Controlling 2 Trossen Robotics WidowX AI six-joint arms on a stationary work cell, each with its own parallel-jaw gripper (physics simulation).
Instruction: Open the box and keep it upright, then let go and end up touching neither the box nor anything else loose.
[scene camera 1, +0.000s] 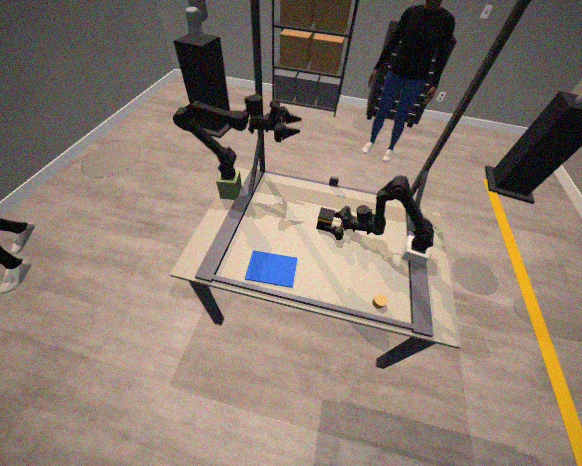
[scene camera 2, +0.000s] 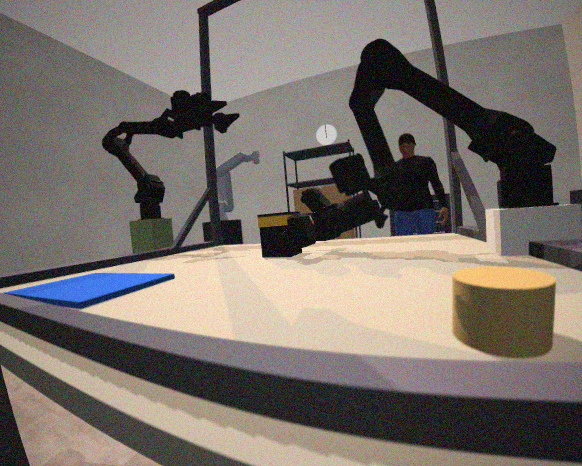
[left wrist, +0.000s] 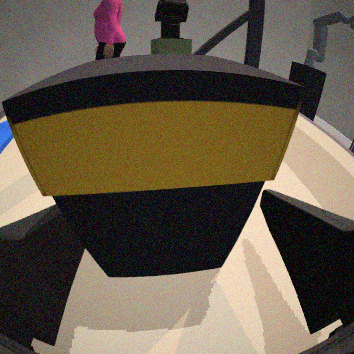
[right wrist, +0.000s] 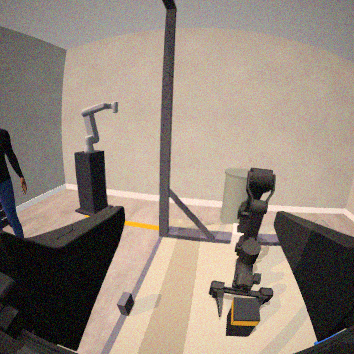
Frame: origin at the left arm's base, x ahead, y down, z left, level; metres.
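Where they show: left gripper, fingertip midpoint: (scene camera 2: 286, 241) (left wrist: 181, 198); right gripper, fingertip midpoint: (scene camera 1: 300, 125) (scene camera 2: 233, 109) (right wrist: 203, 217); left arm's base at its link origin: (scene camera 1: 418, 246) (scene camera 2: 526, 207) (right wrist: 243, 229); right arm's base at its link origin: (scene camera 1: 228, 175).
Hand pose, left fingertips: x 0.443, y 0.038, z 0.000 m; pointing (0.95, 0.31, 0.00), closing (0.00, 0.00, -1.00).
Note:
Things, the pixels of their centre, and the offset from my left fingertips. "pt": a spot on its surface instead. Level surfaces: height alone.
- box at the middle of its body: (left wrist: 153, 93) (scene camera 2: 279, 219) (right wrist: 244, 310) (scene camera 1: 326, 215) dx +0.005, dy -0.051, dz +0.012 m
- table at its surface level: dy +0.030 m
- flat blue square at a spot on its surface: (scene camera 2: 90, 289) pt dx +0.089, dy +0.021, dz +0.363 m
- orange cylinder at the middle of its body: (scene camera 2: 499, 306) (scene camera 1: 379, 301) dx -0.331, dy +0.012, dz +0.315 m
- small dark block at the middle of its body: (right wrist: 125, 303) (scene camera 1: 333, 181) dx +0.050, dy -0.002, dz -0.301 m
The box (scene camera 1: 326, 216) (scene camera 2: 277, 240) (left wrist: 160, 150) (right wrist: 246, 310) is black with a yellow band below its dark top. It stands upright and looks closed, on the table (scene camera 1: 310, 280). My left gripper (scene camera 1: 330, 224) (left wrist: 181, 198) (right wrist: 235, 318) is open, low at the box's right side in scene camera 1, its fingers reaching along two opposite sides of the box. Nothing is gripped; whether a finger touches the box I cannot tell. In scene camera 2 a finger covers part of the box's right side. My right gripper (scene camera 1: 300, 125) (scene camera 2: 231, 111) (right wrist: 203, 217) is open and empty, high and far from the box.
A flat blue square (scene camera 1: 272, 269) (scene camera 2: 90, 289) lies at the table's front left in scene camera 1. An orange cylinder (scene camera 1: 380, 301) (scene camera 2: 502, 320) stands at its front right. A small dark block (scene camera 1: 333, 181) (right wrist: 125, 303) is at the back edge. Dark frame posts rise beside the table.

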